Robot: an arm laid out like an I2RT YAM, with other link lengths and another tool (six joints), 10 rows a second.
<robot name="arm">
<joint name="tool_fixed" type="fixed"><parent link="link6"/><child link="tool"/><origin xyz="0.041 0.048 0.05" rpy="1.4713 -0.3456 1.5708"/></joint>
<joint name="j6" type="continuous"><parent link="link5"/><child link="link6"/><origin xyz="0.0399 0 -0.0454"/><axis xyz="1 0 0"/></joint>
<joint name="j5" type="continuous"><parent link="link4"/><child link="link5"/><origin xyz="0.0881 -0.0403 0.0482"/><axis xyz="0 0 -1"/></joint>
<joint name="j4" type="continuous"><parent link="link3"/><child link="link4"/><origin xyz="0.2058 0.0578 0.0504"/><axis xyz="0 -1 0"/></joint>
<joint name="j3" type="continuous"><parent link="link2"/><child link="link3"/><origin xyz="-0.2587 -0.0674 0"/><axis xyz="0 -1 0"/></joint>
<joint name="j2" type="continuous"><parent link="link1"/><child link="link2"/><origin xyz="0.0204 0.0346 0.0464"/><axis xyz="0 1 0"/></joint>
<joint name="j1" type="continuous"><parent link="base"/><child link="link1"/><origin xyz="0 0 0.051"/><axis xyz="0 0 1"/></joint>
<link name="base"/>
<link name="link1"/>
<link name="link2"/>
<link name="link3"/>
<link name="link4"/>
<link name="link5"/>
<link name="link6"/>
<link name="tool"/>
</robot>
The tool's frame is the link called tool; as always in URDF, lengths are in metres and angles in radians. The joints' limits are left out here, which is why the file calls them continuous.
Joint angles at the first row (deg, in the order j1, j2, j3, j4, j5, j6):
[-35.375, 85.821, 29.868, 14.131, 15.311, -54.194]
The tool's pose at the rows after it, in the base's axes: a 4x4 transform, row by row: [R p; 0 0 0 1], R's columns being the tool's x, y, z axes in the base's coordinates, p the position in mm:
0.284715 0.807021 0.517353 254.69; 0.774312 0.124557 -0.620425 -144.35; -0.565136 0.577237 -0.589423 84.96; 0 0 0 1
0.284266 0.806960 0.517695 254.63; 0.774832 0.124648 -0.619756 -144.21; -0.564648 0.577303 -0.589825 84.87; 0 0 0 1
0.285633 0.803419 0.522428 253.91; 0.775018 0.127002 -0.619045 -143.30; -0.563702 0.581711 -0.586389 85.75; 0 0 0 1
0.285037 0.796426 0.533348 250.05; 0.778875 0.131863 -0.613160 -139.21; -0.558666 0.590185 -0.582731 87.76; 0 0 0 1
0.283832 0.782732 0.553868 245.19; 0.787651 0.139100 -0.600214 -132.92; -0.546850 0.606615 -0.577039 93.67; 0 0 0 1
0.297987 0.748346 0.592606 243.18; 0.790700 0.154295 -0.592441 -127.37; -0.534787 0.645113 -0.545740 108.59; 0 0 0 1
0.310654 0.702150 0.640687 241.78; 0.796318 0.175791 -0.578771 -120.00; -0.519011 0.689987 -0.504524 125.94; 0 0 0 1
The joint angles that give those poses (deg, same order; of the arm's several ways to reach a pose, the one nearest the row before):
[-35.376, 85.886, 29.868, 14.173, 15.179, -54.216]
[-35.374, 85.886, 29.845, 14.174, 15.137, -54.215]
[-35.376, 85.472, 29.518, 14.371, 14.939, -54.195]
[-35.377, 83.855, 28.424, 14.220, 14.283, -54.151]
[-35.354, 80.990, 27.462, 12.908, 12.972, -53.932]
[-35.223, 76.946, 27.288, 11.398, 11.354, -53.276]
[-34.807, 72.597, 27.289, 9.976, 9.388, -52.402]

